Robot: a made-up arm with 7 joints. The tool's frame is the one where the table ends. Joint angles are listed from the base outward.
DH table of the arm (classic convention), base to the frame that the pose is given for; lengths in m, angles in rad. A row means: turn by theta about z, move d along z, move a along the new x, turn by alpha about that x. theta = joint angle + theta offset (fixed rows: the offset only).
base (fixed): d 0.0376, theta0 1.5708, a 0, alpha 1.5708
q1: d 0, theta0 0.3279, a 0.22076, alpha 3.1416
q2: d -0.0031, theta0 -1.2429, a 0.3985, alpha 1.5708
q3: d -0.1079, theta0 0, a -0.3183, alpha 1.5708
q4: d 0.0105, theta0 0, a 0.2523, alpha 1.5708
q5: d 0, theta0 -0.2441, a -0.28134, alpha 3.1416
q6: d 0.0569, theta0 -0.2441, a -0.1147, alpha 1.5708
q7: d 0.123, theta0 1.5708, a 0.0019, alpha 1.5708
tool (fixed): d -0.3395, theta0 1.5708, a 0, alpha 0
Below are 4 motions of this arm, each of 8 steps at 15 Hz.
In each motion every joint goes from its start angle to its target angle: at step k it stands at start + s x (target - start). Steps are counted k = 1, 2, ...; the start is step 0. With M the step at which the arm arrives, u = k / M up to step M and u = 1 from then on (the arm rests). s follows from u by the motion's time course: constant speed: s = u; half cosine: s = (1 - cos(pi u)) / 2; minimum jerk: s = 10 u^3 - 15 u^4 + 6 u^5.
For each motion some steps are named. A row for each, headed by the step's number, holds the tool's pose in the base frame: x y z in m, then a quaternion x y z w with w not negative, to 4 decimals.
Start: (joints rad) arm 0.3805 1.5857 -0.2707 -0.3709 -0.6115 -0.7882 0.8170
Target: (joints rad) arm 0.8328 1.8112 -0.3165 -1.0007 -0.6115 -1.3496 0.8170
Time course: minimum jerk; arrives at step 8
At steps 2, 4, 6, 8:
2: 0.0725 -0.0748 -0.0729 -0.3840 0.1370 -0.2049 0.8898
4: -0.0190 -0.1002 0.0218 -0.4519 0.1772 -0.2977 0.8220
6: -0.0977 -0.1064 0.1119 -0.5138 0.1957 -0.3858 0.7408
8: -0.1159 -0.1054 0.1334 -0.5287 0.1968 -0.4078 0.7180

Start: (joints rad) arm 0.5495 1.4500 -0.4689 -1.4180 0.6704 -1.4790 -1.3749
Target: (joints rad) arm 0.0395 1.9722 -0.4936 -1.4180 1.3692 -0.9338 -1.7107
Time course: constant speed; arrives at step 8
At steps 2, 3, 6, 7, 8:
2: -0.2684 0.7515 0.3861 0.2843 -0.8027 0.3760 0.3654
3: -0.2740 0.7909 0.2906 0.2433 -0.7878 0.4138 0.3859
6: -0.2851 0.8234 -0.0249 0.1137 -0.7323 0.5230 0.4209
7: -0.2868 0.8029 -0.1316 0.0698 -0.7103 0.5578 0.4237
8: -0.2874 0.7664 -0.2347 0.0263 -0.6864 0.5916 0.4221

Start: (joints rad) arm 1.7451 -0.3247 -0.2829 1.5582 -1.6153 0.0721 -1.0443
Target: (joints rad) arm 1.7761 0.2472 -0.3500 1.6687 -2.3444 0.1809 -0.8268
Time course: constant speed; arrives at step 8
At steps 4, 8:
4: 0.2117 0.3932 -0.2358 0.4118 0.5530 -0.6652 0.2868
8: 0.0014 0.2118 -0.4873 0.1997 0.4506 -0.8306 0.2592

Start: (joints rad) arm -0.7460 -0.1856 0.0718 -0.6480 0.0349 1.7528 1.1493
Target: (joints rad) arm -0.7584 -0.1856 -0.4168 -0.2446 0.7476 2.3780 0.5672
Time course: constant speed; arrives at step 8
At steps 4, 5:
4: 0.2425 0.5271 -0.1815 -0.0284 -0.3881 0.5685 0.7248
5: 0.2219 0.5170 -0.1671 -0.0336 -0.4009 0.5271 0.7485

